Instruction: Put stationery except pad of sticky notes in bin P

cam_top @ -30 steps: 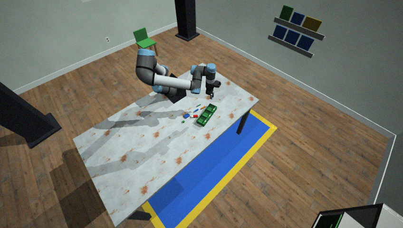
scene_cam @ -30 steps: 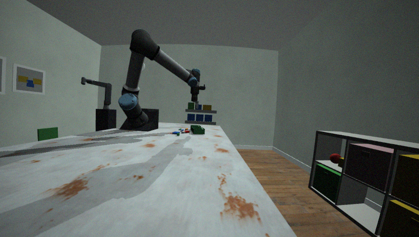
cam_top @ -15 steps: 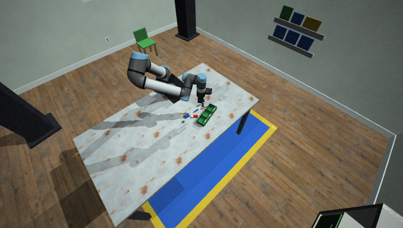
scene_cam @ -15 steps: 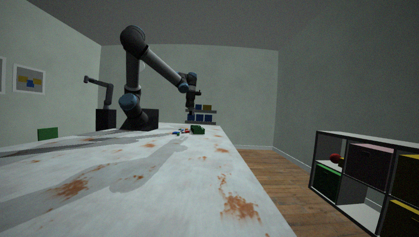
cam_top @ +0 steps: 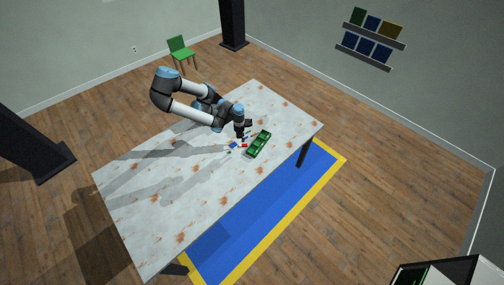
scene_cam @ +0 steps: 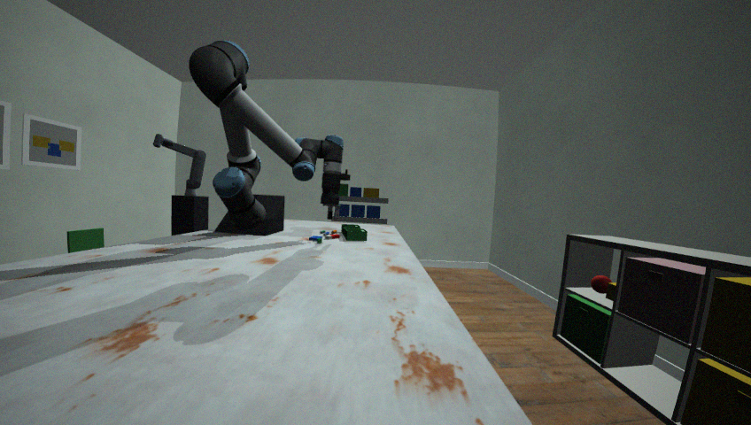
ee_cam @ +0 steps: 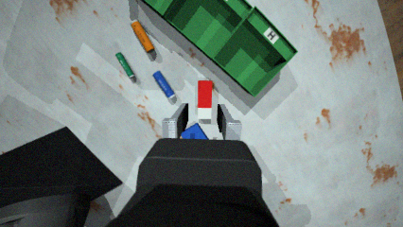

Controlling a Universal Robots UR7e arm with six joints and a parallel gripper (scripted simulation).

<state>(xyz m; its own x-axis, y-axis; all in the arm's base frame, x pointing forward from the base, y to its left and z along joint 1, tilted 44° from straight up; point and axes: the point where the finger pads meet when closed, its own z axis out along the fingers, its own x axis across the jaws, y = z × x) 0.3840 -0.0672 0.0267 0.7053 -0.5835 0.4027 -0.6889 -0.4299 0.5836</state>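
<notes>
My hand is 10 mm to the left of the red-and-white eraser and 90 mm above it. The rest, counted from my hand: blue marker: 30 mm behind, 60 mm to the left, 90 mm below; then green bin: 90 mm ahead, 90 mm to the left, 80 mm below; then blue sticky notes pad: 60 mm behind, 50 mm to the right, 90 mm below.
</notes>
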